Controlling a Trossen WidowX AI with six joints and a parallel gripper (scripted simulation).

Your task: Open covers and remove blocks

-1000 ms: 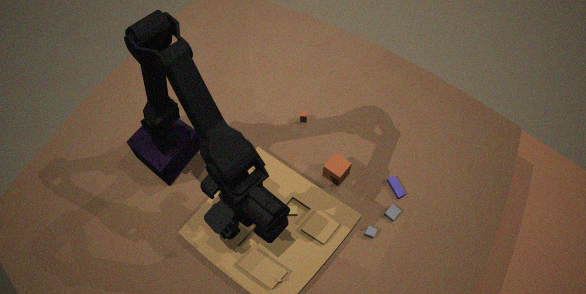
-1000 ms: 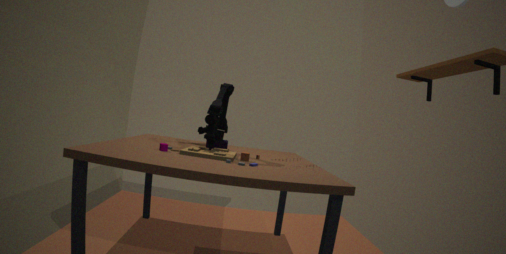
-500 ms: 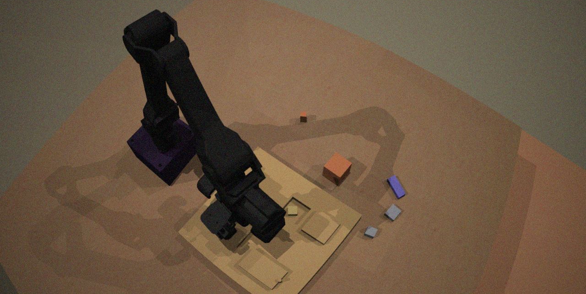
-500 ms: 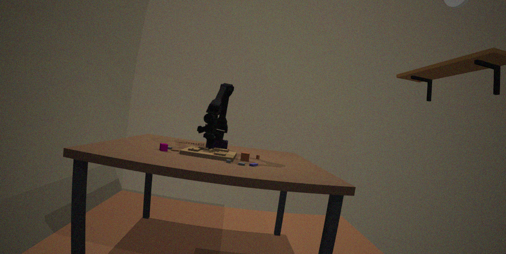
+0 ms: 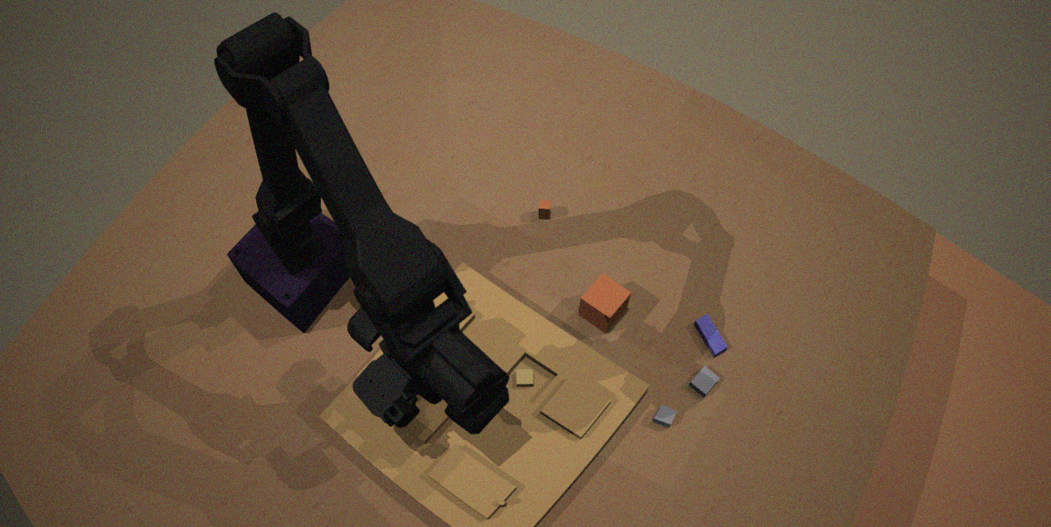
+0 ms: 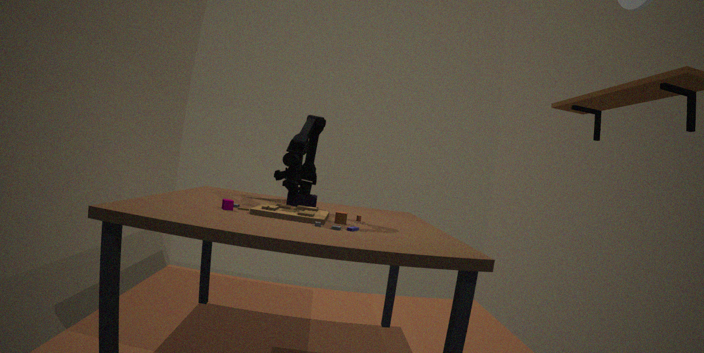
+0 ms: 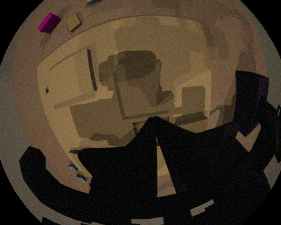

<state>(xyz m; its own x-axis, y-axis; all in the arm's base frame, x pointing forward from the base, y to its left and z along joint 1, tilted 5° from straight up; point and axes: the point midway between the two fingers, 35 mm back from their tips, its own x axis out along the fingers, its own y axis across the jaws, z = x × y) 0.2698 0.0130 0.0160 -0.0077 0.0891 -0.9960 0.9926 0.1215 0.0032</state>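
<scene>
My gripper tip is now 4 cm short of the tan puzzle board, 3 cm above it and 2 cm to the right of it. Round my gripper tip: grey block 23 cm to the right, 9 cm ahead, 4 cm below; magenta cube 21 cm to the right, 20 cm ahead, 3 cm below; orange cube 24 cm to the left, 6 cm ahead, 3 cm below.
</scene>
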